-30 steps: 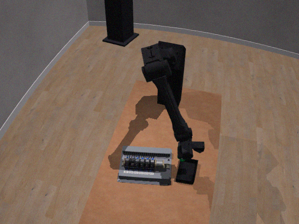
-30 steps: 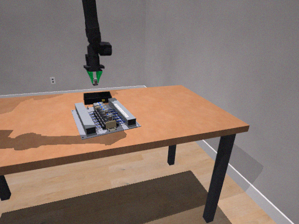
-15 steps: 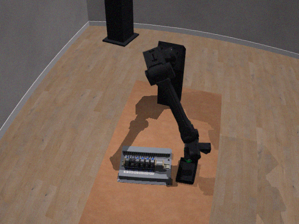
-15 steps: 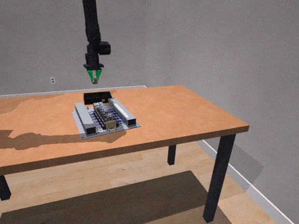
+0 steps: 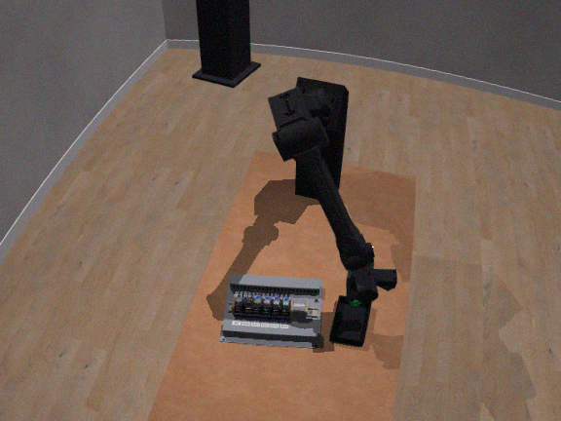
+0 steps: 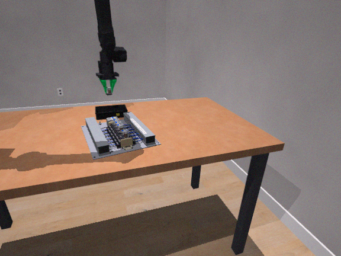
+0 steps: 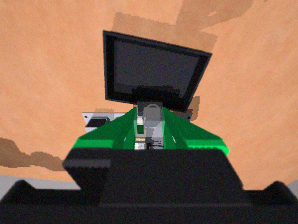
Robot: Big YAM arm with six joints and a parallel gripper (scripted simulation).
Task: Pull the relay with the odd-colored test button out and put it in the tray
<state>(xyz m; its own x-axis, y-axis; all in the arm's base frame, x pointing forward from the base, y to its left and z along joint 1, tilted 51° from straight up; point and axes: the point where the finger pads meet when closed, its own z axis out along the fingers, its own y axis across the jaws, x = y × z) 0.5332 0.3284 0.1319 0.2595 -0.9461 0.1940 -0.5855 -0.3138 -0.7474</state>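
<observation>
Right now my hand is right at the grey relay. Round my hand: black tray: 12 cm below.
</observation>
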